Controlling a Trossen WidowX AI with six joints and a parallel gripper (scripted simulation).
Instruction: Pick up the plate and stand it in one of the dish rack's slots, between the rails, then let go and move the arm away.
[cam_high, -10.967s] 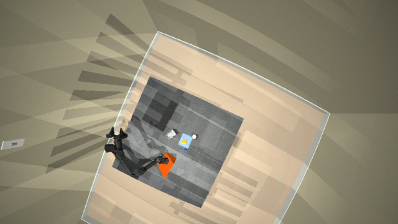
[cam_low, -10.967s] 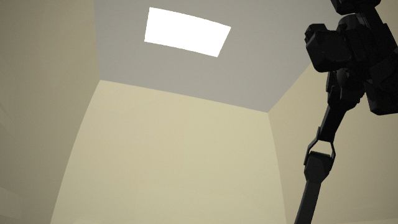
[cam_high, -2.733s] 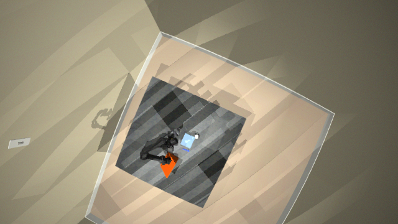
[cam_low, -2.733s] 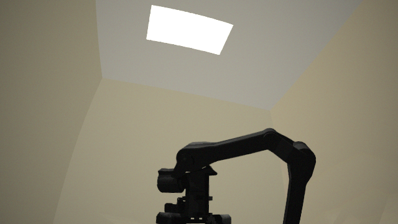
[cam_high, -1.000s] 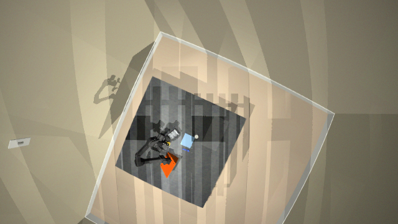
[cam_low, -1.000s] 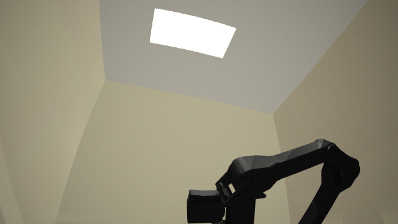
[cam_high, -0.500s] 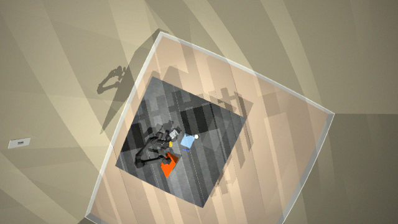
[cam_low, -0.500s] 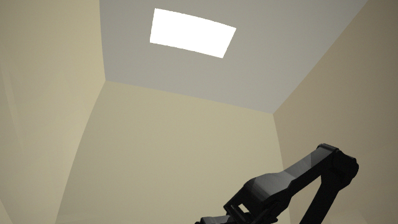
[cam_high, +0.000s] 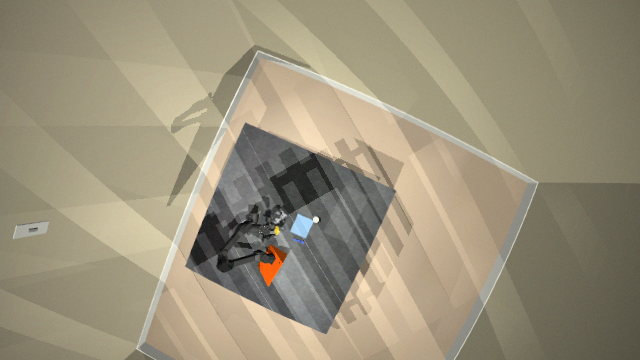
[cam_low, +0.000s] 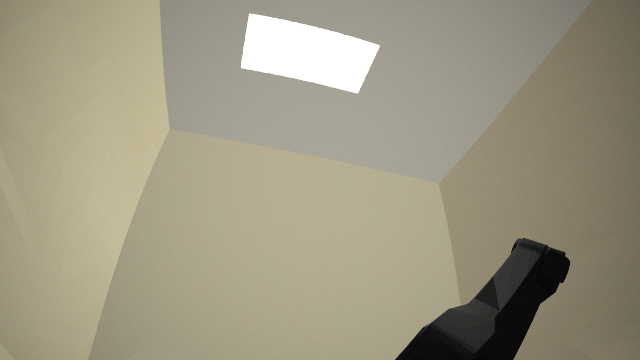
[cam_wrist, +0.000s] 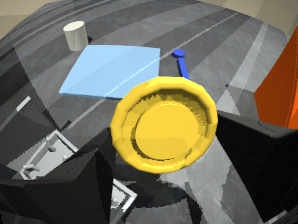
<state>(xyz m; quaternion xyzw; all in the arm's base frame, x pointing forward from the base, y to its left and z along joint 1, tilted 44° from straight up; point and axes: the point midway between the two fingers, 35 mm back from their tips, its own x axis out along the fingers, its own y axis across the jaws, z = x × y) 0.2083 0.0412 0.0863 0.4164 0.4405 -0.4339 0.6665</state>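
Now: gripper tip 80 mm short of the dish rack, 60 mm above it and 50 mm to the right of it. Round my gripper tip: light blue sheet 140 mm to the right, 90 mm ahead, 80 mm below; then yellow plate 10 mm to the left; then white cylinder 200 mm to the right, 200 mm ahead, 60 mm below.
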